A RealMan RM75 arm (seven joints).
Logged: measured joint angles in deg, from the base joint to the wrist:
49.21, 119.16, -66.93, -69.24, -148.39, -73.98, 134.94
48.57, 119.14, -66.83, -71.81, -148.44, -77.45, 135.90
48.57, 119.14, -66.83, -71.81, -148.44, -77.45, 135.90
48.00, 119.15, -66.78, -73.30, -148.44, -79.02, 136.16
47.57, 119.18, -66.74, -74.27, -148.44, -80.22, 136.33
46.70, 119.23, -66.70, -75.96, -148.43, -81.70, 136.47
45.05, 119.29, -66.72, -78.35, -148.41, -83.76, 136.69
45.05, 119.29, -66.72, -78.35, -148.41, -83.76, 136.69
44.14, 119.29, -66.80, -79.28, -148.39, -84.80, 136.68
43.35, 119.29, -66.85, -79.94, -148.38, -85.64, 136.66
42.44, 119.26, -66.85, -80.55, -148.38, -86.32, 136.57
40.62, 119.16, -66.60, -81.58, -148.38, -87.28, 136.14
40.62, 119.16, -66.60, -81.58, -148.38, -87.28, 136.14
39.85, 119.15, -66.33, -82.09, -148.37, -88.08, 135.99
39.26, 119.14, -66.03, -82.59, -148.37, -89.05, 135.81
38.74, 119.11, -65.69, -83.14, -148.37, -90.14, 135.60
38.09, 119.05, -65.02, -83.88, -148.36, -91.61, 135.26
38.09, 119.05, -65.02, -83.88, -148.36, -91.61, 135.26
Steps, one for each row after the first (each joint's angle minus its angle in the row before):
-0.64, -0.02, 0.10, -2.57, -0.05, -3.47, 0.96
0.00, 0.00, 0.00, 0.00, 0.00, 0.00, 0.00
-0.57, 0.01, 0.05, -1.49, 0.00, -1.57, 0.26
-0.43, 0.03, 0.04, -0.97, 0.00, -1.20, 0.17
-0.87, 0.05, 0.04, -1.69, 0.01, -1.48, 0.14
-1.65, 0.06, -0.02, -2.39, 0.02, -2.06, 0.22
0.00, 0.00, 0.00, 0.00, 0.00, 0.00, 0.00
-0.91, 0.00, -0.08, -0.93, 0.02, -1.04, -0.01
-0.79, 0.00, -0.05, -0.66, 0.01, -0.84, -0.02
-0.91, -0.03, 0.00, -0.61, 0.00, -0.68, -0.09
-1.82, -0.10, 0.25, -1.03, 0.00, -0.96, -0.43
0.00, 0.00, 0.00, 0.00, 0.00, 0.00, 0.00
-0.77, -0.01, 0.27, -0.51, 0.01, -0.80, -0.15
-0.59, -0.01, 0.30, -0.50, 0.00, -0.97, -0.18
-0.52, -0.03, 0.34, -0.55, 0.00, -1.09, -0.21
-0.65, -0.06, 0.67, -0.74, 0.01, -1.47, -0.34
0.00, 0.00, 0.00, 0.00, 0.00, 0.00, 0.00

